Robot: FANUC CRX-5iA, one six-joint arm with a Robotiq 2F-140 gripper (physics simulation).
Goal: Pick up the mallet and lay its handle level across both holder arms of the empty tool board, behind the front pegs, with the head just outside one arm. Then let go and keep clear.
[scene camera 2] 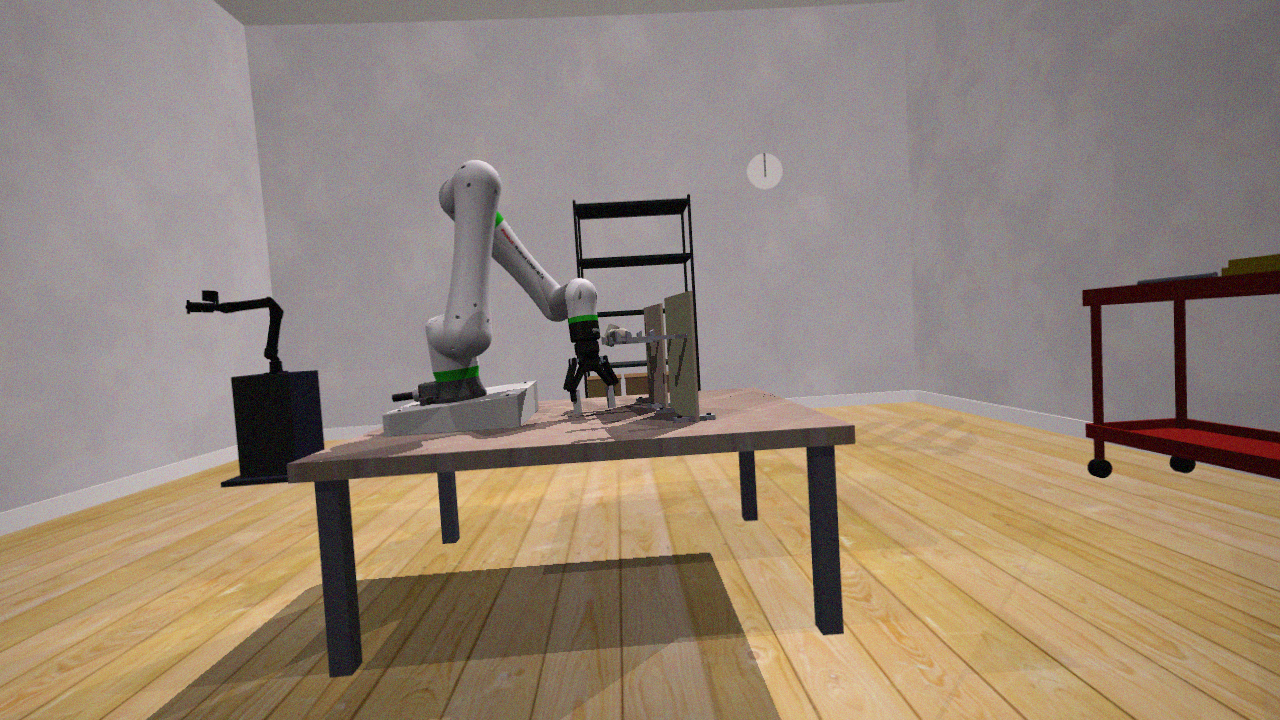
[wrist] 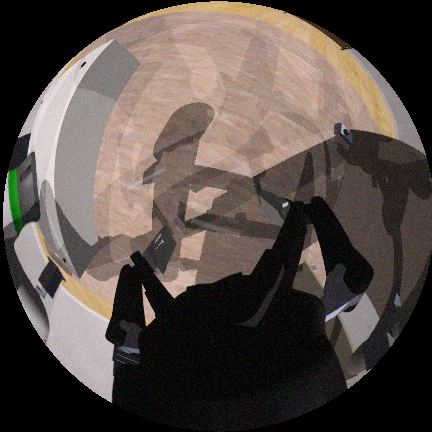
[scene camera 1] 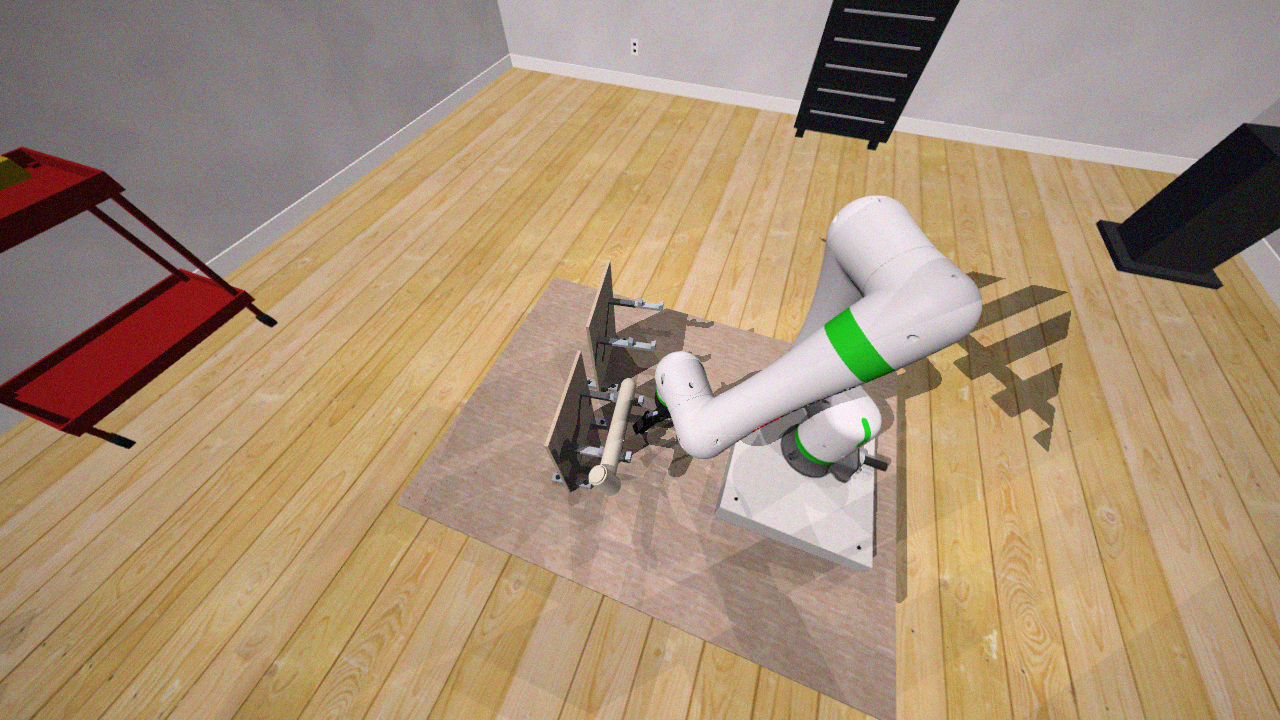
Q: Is my gripper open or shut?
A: Open.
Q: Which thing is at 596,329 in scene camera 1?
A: A tool board.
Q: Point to a tool board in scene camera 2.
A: At 679,313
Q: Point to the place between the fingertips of my gripper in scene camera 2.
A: At 595,410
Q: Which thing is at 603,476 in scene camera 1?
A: A mallet.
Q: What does my gripper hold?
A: Nothing.
